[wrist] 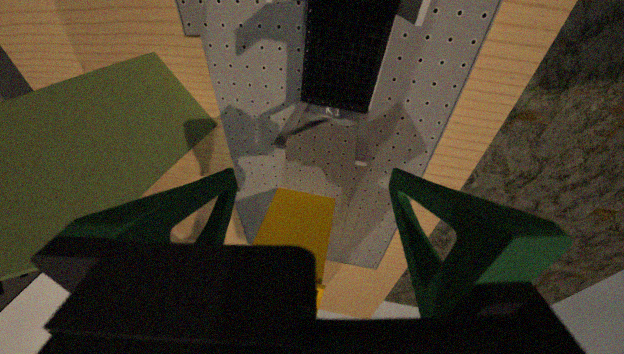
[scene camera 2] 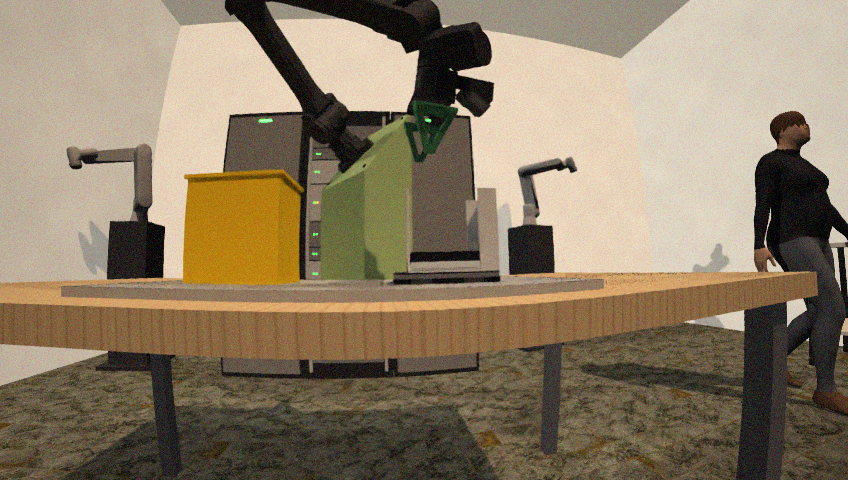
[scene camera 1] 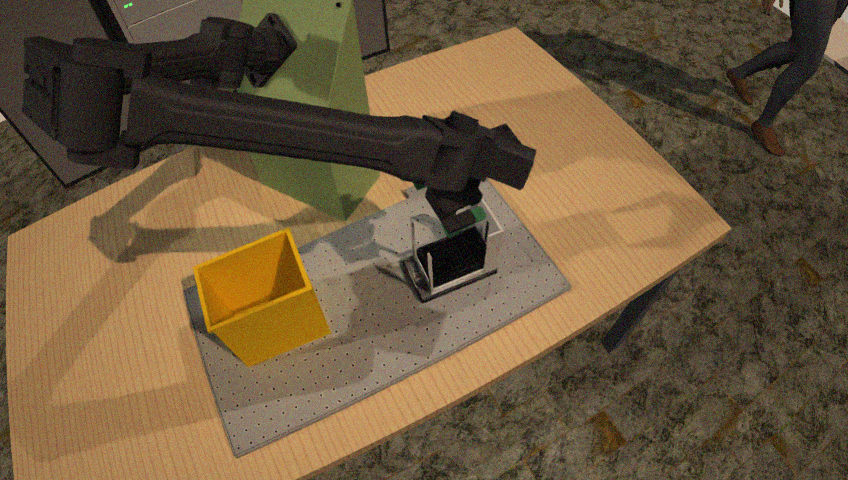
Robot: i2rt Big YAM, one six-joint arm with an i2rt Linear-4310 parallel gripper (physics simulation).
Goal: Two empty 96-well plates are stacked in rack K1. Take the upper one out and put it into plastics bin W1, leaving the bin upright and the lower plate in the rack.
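Where they show: gripper, fingertip midpoint: [wrist: 312, 177] [scene camera 2: 423, 158] [scene camera 1: 435, 211]; arm's base, origin of the base link: [scene camera 2: 356, 156] [scene camera 1: 267, 50].
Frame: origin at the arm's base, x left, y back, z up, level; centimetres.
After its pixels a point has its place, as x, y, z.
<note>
Rack K1 [scene camera 1: 429, 274] @[2.4, -42.9, -26.4] [scene camera 2: 487, 231] @[13.8, -46.8, -26.8] stands on the perforated board, with pale uprights and a dark base. A black plate top [scene camera 1: 455, 258] @[9.4, -41.7, -29.8] [scene camera 2: 445, 256] @[7.8, -44.6, -30.4] [wrist: 347, 55] @[9.4, -41.3, -30.8] lies level, low between the uprights. A pale band shows beneath it in scene camera 2; I cannot make out the lower plate separately. My gripper [scene camera 1: 464, 223] [scene camera 2: 421, 155] @[6.2, -40.3, -14.0] [wrist: 312, 177] @[6.2, -40.3, -14.0] is open and empty, its green fingers wide apart, high above the rack and higher than the bin's rim. The yellow plastics bin W1 [scene camera 1: 279, 327] @[-24.1, -35.6, -24.8] [scene camera 2: 241, 228] @[-22.9, -35.9, -25.6] [wrist: 305, 210] @[-15.6, -32.3, -29.9] stands upright left of the rack in scene camera 1.
The rack and bin stand on the grey perforated board [scene camera 1: 380, 368] @[-13.7, -48.6, -34.4] [scene camera 2: 333, 289] @[-8.8, -49.6, -34.5] [wrist: 260, 75] @[7.6, -28.7, -34.4] on the wooden table [scene camera 1: 595, 148] @[58.7, -37.5, -35.7]. A tall green block [scene camera 1: 351, 118] [scene camera 2: 386, 208] @[5.6, -14.7, -17.8] [wrist: 90, 150] @[6.4, -14.3, -17.8] stands behind the board, between bin and rack. A person [scene camera 2: 797, 196] stands at the far right.
</note>
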